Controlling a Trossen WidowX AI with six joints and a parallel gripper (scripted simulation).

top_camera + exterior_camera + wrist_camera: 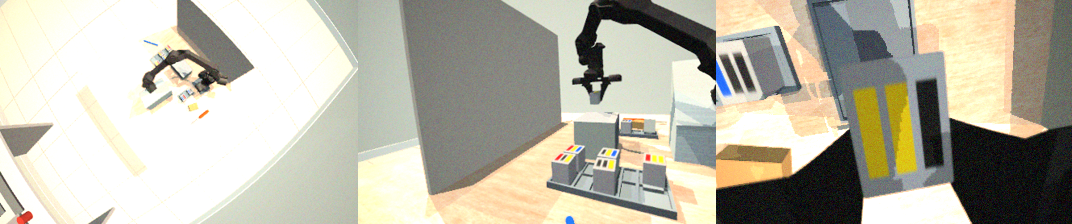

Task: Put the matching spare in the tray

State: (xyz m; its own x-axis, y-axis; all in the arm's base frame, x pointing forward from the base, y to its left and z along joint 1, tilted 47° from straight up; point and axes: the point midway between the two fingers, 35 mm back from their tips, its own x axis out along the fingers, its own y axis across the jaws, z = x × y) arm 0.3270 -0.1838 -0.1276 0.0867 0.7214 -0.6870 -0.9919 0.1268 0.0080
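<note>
The flat grey tray is 20 mm to the left of my gripper tip and 120 mm below it. The rest, counted from my gripper tip: small rack 150 mm behind, 40 mm to the left, 110 mm below; then yellow box 170 mm behind, 70 mm to the right, 110 mm below; then grey mounted unit 40 mm behind, 240 mm to the left, 70 mm below.
</note>
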